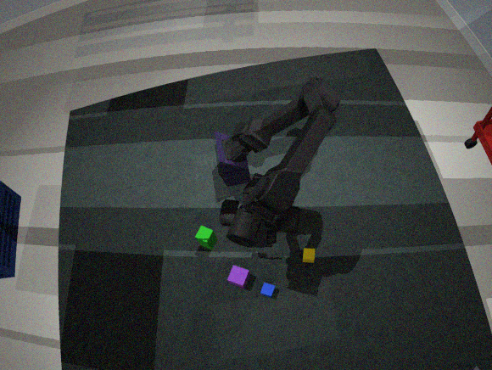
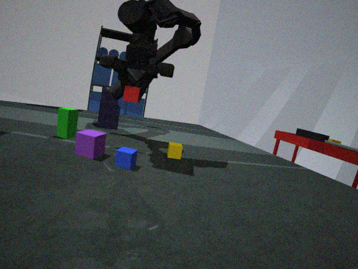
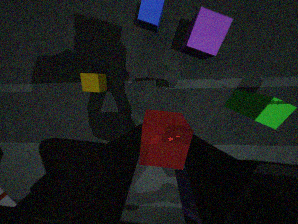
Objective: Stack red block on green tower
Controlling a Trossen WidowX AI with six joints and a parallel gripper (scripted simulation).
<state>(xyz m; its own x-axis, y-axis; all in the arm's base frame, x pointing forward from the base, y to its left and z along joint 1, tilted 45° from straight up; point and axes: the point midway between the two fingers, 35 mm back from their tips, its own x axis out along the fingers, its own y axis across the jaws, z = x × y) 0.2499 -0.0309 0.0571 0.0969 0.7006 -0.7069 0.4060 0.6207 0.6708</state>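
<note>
The purple block lies 80 mm ahead of my gripper tip, 100 mm to the right of it and 100 mm below it. The rest, counted from my gripper tip: yellow block (80 mm ahead, 110 mm to the left, 110 mm below); then blue block (140 mm ahead, 30 mm to the right, 110 mm below); then red block (10 mm above).
</note>
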